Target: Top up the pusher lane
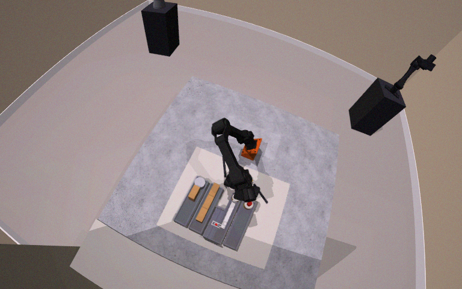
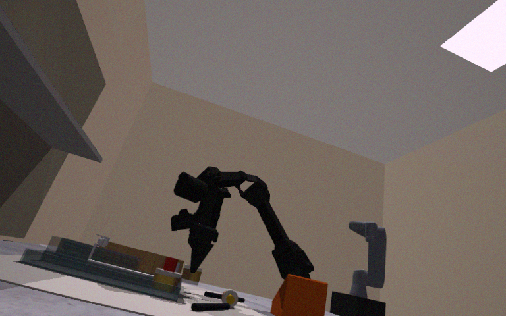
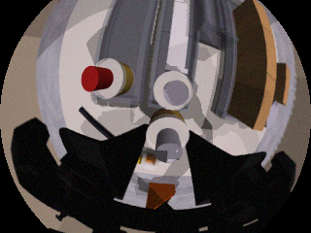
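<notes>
Now: the lane rack 190 mm ahead of my gripper tip, 60 mm to the right of it and 30 mm below it.
</notes>
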